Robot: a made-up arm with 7 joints.
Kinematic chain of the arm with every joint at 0, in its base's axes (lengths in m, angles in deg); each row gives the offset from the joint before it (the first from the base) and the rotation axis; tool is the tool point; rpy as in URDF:
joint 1: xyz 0 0 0.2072 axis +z
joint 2: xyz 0 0 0 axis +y
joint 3: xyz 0 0 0.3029 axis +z
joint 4: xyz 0.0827 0 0 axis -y
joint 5: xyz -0.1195 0 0.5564 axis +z
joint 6: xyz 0 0 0 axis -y
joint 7: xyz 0.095 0 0 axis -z
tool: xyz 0 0 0 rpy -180 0 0
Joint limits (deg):
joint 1: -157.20..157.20
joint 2: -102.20..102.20
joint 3: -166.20..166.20
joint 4: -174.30..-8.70
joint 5: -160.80..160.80
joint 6: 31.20..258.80
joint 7: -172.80..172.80
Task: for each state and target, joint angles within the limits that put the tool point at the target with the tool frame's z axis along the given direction. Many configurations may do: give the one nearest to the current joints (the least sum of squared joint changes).
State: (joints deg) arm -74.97 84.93 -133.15 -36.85 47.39 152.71 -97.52
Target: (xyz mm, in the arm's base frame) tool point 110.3 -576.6 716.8 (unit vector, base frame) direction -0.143 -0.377 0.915
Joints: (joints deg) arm -53.32 96.80 -148.35 -90.39 60.47 193.35 -97.52
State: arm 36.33 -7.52 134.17 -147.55 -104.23 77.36 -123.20
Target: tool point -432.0 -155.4 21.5 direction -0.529 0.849 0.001
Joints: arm 49.28 12.77 146.63 -160.14 -106.76 91.89 -123.20
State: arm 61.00 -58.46 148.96 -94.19 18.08 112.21 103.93
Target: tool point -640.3 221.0 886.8 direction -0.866 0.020 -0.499
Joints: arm 13.28 -21.66 131.75 -48.40 41.43 119.95 103.93
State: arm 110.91 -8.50 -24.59 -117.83 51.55 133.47 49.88
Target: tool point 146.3 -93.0 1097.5 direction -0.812 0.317 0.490
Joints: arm 114.88 -53.32 -4.06 -71.32 56.60 128.19 49.88
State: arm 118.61 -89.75 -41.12 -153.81 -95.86 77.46 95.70
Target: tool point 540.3 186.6 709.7 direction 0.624 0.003 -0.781
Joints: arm 123.09 -83.10 -47.23 -109.93 -100.08 76.03 95.70
